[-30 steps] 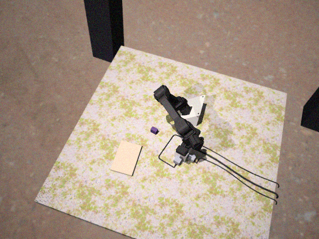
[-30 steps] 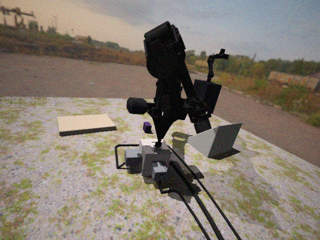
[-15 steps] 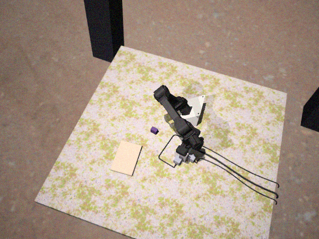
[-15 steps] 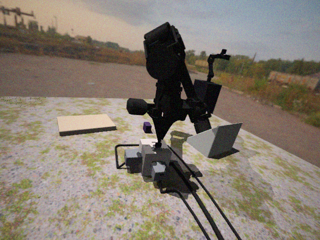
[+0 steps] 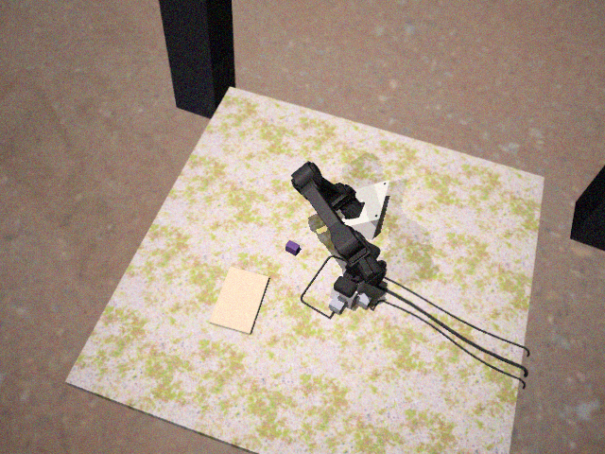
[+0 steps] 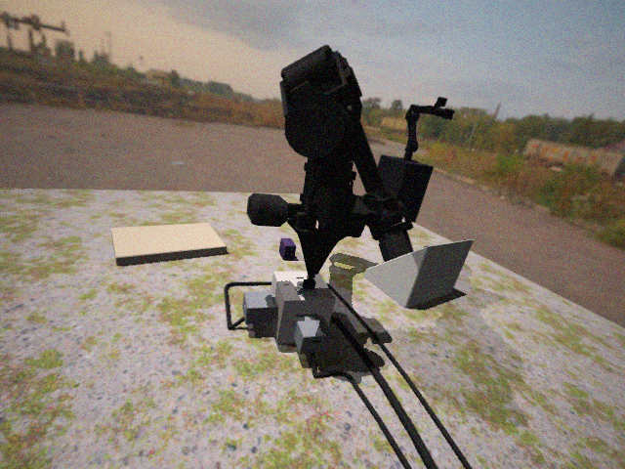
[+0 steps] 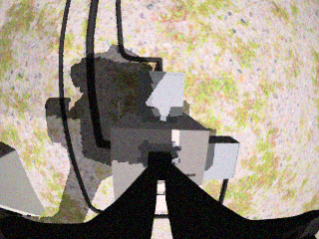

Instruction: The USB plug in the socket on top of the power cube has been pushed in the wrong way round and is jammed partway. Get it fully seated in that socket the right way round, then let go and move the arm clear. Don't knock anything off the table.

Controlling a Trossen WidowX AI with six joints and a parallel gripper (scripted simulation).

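The small dark USB plug lies 2 cm below my gripper tip. Round my gripper tip: small purple block: 24 cm to the right, 9 cm below, 9 cm behind; tan flat board: 33 cm to the right, 15 cm ahead, 10 cm below.
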